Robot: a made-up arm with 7 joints.
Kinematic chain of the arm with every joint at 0, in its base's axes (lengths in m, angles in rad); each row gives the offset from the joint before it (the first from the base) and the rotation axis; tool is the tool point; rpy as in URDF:
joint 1: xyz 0 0 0.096 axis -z
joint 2: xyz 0 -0.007 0.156 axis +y
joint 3: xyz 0 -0.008 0.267 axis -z
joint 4: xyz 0 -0.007 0.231 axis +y
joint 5: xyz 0 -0.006 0.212 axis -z
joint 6: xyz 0 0 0.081 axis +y
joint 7: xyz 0 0 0.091 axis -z
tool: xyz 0 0 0 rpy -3.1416 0 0
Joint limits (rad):
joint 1: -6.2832..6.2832
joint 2: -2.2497..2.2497
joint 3: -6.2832..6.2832
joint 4: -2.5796..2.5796
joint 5: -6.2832..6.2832
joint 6: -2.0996..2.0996
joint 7: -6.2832..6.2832
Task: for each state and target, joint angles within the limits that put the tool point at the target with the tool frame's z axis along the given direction. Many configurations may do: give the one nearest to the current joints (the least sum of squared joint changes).
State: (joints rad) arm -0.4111 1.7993 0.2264 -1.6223 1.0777 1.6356 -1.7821
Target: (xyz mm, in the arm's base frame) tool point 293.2 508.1 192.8 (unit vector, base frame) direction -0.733 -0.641 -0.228
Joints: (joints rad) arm -0.7759 2.2166 0.7175 -1.8093 0.6304 1.1864 -1.7821
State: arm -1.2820 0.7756 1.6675 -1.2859 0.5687 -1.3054 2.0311
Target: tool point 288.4 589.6 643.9 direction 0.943 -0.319 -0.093
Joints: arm -0.8578 1.1189 1.1949 -0.3891 0.1087 -1.4859 2.0311
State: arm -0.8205 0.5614 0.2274 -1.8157 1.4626 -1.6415 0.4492
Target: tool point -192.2 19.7 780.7 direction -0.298 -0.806 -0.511
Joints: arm -0.5381 0.1324 0.3300 -1.7371 2.2095 -2.0738 0.4492
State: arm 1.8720 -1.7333 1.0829 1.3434 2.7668 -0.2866 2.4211
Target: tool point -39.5 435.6 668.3 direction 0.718 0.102 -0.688
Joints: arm 2.1206 -1.2631 0.6862 1.6271 2.7569 -0.1923 2.4211
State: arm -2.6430 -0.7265 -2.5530 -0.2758 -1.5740 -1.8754 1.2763
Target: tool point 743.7 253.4 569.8 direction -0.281 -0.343 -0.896
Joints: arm -3.3449 -1.3028 -1.8443 -0.2184 -1.0970 -0.8505 1.2763
